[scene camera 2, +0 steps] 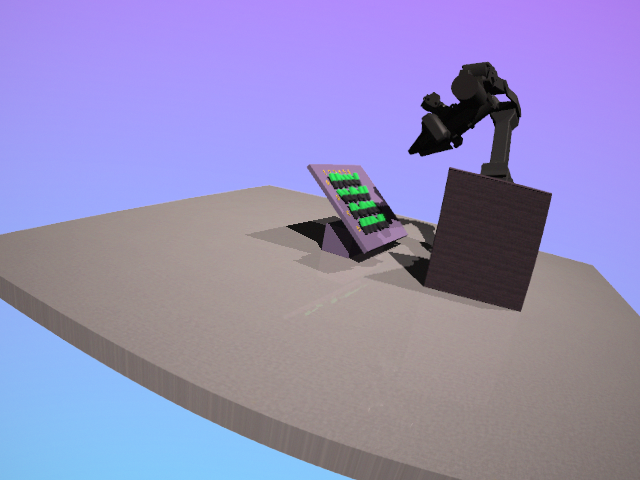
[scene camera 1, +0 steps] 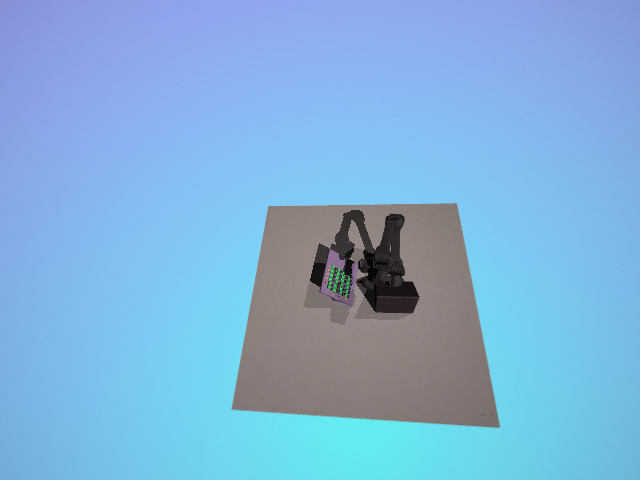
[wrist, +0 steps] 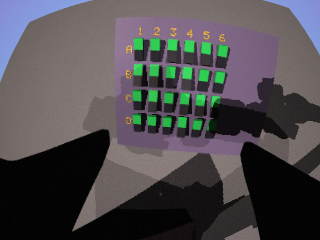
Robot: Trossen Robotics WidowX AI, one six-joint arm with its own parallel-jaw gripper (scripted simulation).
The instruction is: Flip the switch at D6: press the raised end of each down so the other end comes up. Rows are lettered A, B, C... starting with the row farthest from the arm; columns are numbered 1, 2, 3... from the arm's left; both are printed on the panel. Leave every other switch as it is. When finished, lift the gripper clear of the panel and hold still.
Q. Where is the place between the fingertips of the gripper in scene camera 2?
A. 414,154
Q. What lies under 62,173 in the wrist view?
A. The gripper.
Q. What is the gripper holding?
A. Nothing.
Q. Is the gripper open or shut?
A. Open.
